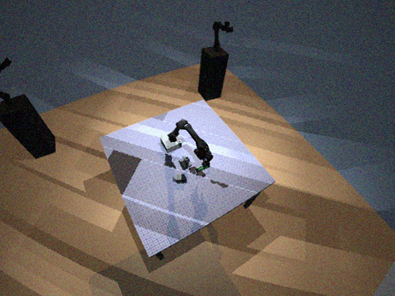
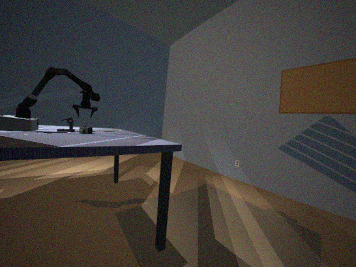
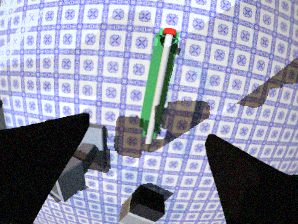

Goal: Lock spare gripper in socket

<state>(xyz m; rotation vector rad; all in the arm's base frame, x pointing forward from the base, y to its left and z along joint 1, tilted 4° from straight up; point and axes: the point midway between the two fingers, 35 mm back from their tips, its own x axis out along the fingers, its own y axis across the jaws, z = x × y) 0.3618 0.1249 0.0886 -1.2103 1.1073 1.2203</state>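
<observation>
The spare gripper lies 230 mm to the right of my gripper tip, 90 mm below it and 20 mm ahead of it. Round my gripper tip: green bracket (90 mm below, 30 mm to the left); then mount (100 mm to the right, 100 mm behind, 60 mm below).
</observation>
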